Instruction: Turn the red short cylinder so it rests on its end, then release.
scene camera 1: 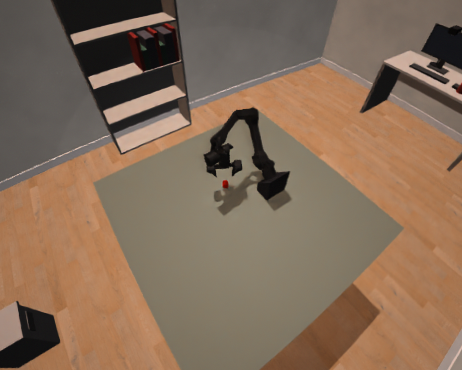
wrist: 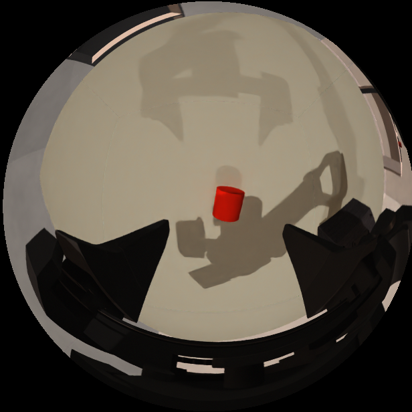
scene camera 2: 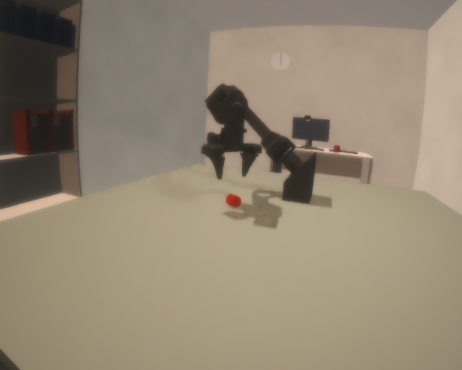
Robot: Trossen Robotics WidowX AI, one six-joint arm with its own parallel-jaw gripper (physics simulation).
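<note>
The red short cylinder lies on its side on the grey-green mat. In the wrist view one round end faces the top of the picture. My gripper is open and empty, with its fingers pointing down. It hangs above the mat and above the cylinder, apart from it. In the wrist view the cylinder shows between the two fingertips sideways and a little beyond them.
The arm's base stands on the mat, to the right of the cylinder. A bookshelf with binders stands against the wall. A desk with a monitor stands beyond the mat.
</note>
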